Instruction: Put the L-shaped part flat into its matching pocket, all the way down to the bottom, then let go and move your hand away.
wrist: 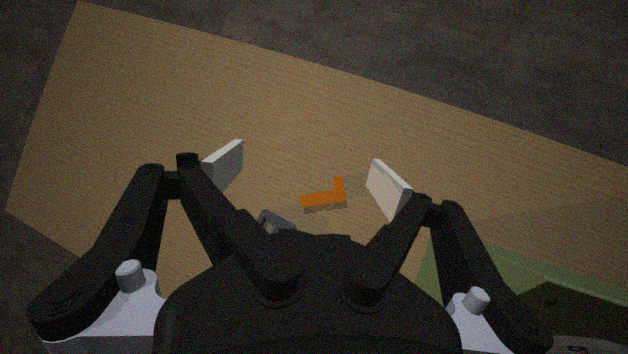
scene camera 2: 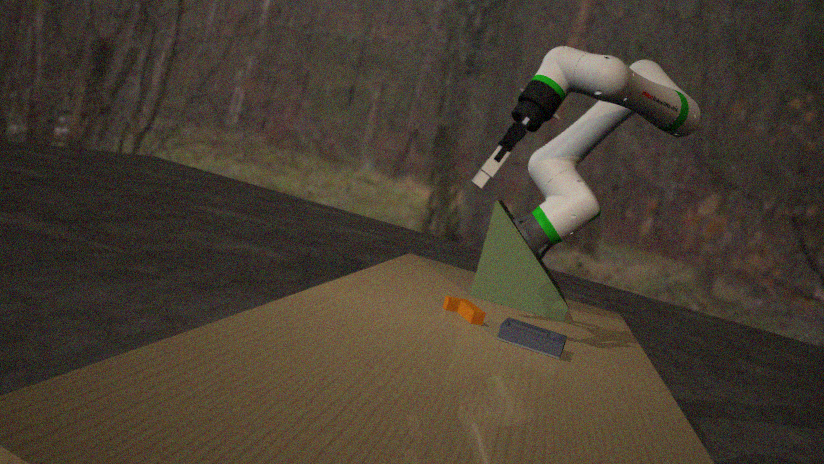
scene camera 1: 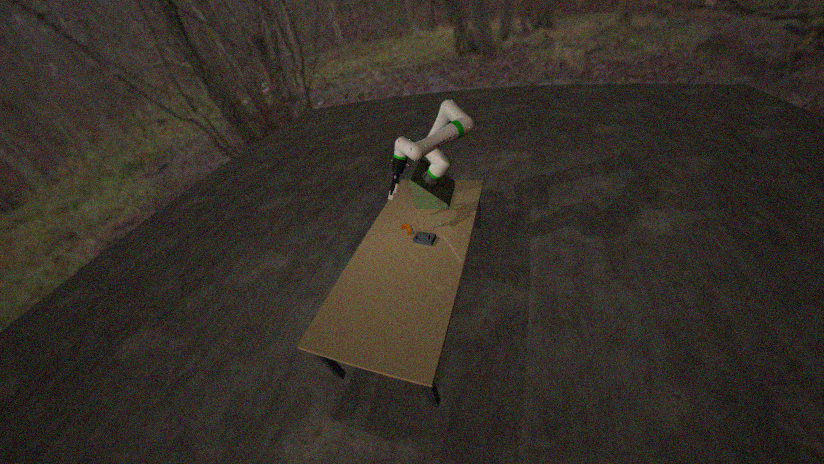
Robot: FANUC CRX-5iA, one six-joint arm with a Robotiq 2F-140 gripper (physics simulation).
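Pixels of known places: gripper, between the fingertips: (wrist: 307, 163) (scene camera 2: 481, 179) (scene camera 1: 392, 195); arm's base, origin of its link: (scene camera 2: 526, 239) (scene camera 1: 430, 179).
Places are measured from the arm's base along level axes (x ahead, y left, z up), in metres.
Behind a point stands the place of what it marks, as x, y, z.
The orange L-shaped part (scene camera 1: 408, 229) @[0.468, -0.063, -0.153] (scene camera 2: 465, 310) @[0.463, -0.083, -0.166] (wrist: 326, 196) @[0.439, -0.083, -0.153] lies on the table beside the grey pocket block, apart from it. The dark grey block (scene camera 1: 424, 238) @[0.539, 0.080, -0.166] (scene camera 2: 531, 337) @[0.584, 0.077, -0.155] with the pocket sits on the table; in the wrist view a corner of the block (wrist: 281, 220) @[0.522, 0.013, -0.153] shows and the gripper's body hides the rest. My gripper (scene camera 1: 392, 192) @[0.457, -0.129, 0.136] (scene camera 2: 482, 177) @[0.457, -0.129, 0.136] (wrist: 307, 163) @[0.457, -0.129, 0.136] is open and empty, tilted, and high above the table. In the wrist view the L-shaped part shows between the two pale fingertips, far below them.
The long wooden table (scene camera 1: 377, 311) @[1.165, -0.027, -0.183] (scene camera 2: 259, 397) @[1.212, -0.226, -0.183] (wrist: 280, 90) @[0.657, -0.303, -0.183] bears everything. The green wedge-shaped stand (scene camera 1: 427, 198) @[0.166, 0.011, -0.080] (scene camera 2: 513, 273) @[0.166, -0.006, -0.089] (wrist: 517, 265) @[0.170, -0.105, 0.056] under the arm's base stands behind the part and the block. The table's left edge runs below the gripper in scene camera 1.
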